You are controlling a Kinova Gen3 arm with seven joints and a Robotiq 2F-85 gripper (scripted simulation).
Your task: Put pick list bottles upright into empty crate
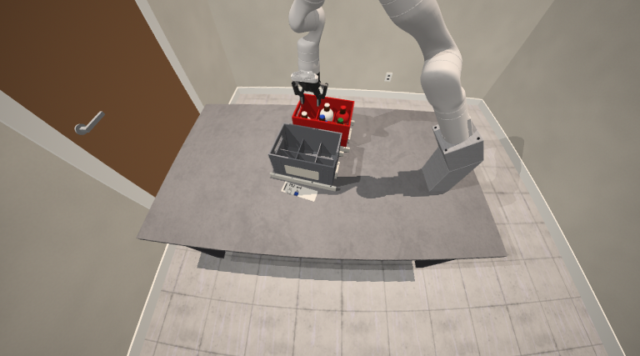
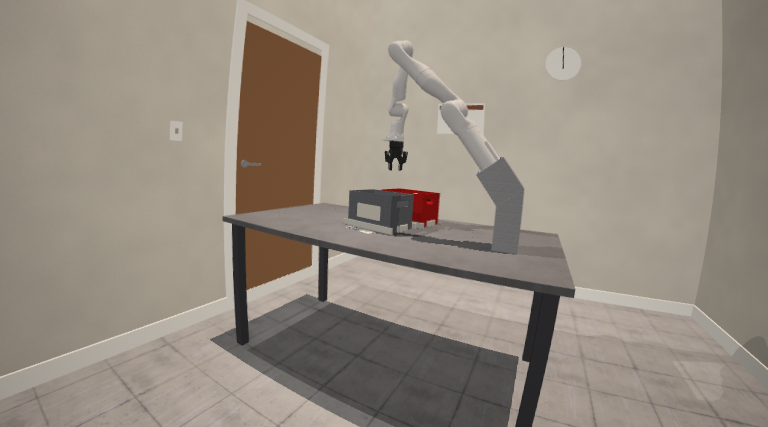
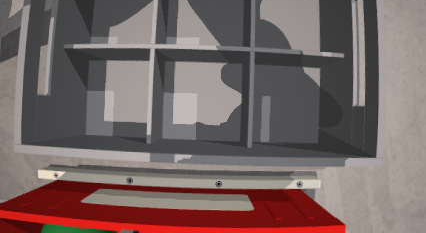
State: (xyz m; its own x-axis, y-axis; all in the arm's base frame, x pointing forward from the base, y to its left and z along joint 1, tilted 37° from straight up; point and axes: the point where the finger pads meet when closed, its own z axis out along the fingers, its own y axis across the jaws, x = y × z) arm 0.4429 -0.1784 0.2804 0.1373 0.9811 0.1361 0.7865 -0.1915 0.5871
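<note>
Right now the blue-label bottle is 21 cm below my hand, 6 cm to the right of it and 5 cm behind it. Round my hand: red crate: 22 cm below, 10 cm to the right, 5 cm behind; green-label bottle: 21 cm below, 13 cm behind, 4 cm to the right; grey crate: 22 cm below, 12 cm to the left, 1 cm ahead.
</note>
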